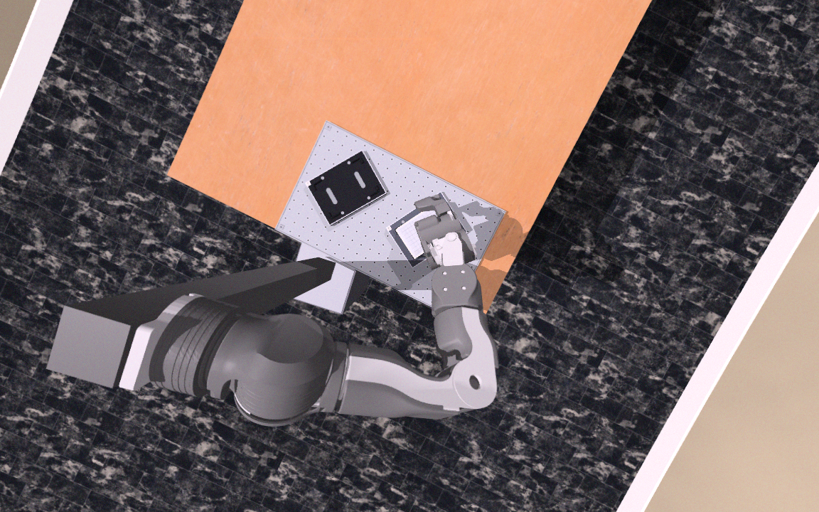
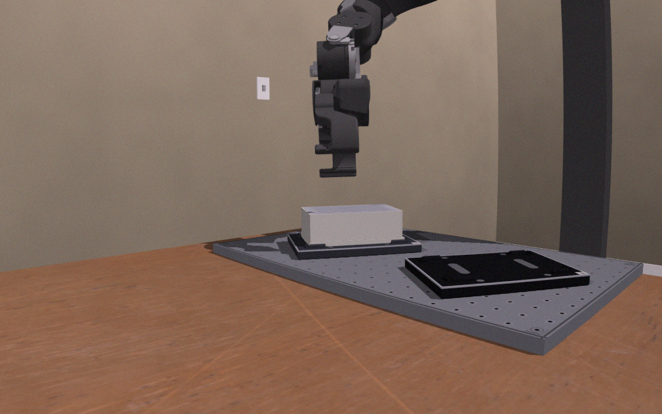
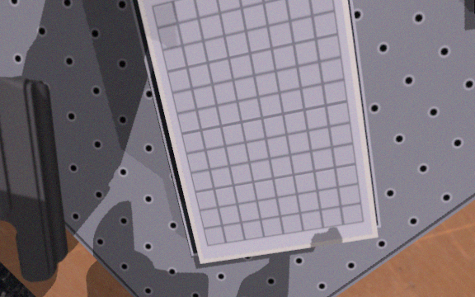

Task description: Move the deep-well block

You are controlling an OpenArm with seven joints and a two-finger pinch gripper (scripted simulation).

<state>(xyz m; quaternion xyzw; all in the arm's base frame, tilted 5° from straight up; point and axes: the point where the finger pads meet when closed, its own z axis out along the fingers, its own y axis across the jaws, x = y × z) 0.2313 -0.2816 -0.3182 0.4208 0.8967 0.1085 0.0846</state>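
Now: the white deep-well block 80 mm below my hand, 10 mm to the left of it and 10 mm behind it. Round my hand: black plate nest: 240 mm to the left, 100 mm below, 30 mm ahead; A1 mark: 100 mm to the left, 100 mm below, 30 mm behind.
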